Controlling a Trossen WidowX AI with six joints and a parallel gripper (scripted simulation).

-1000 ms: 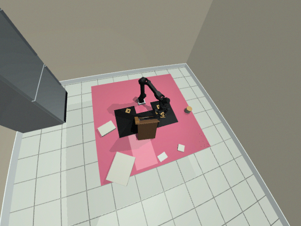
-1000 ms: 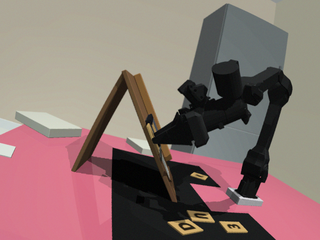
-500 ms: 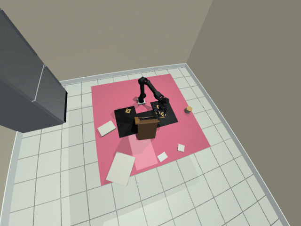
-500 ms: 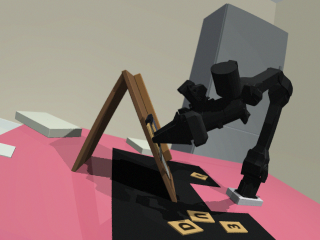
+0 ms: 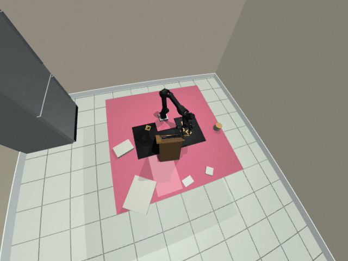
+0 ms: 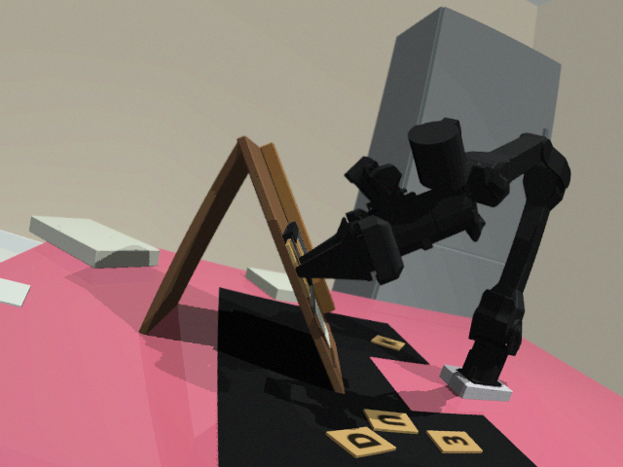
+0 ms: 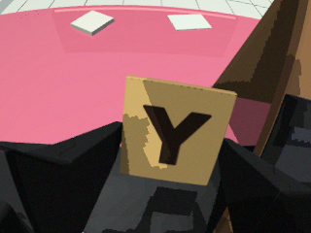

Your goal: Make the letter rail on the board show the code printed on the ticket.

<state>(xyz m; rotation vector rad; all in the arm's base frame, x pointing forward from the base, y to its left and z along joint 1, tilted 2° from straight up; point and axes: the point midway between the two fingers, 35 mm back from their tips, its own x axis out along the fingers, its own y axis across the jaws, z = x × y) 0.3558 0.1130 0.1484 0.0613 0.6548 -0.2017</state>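
The white ticket lies 15 cm to the right of my gripper tip, 9 cm below it and 9 cm behind it. From my gripper tip the other things lie so: black mat: 17 cm behind, 16 cm below, 12 cm to the right.
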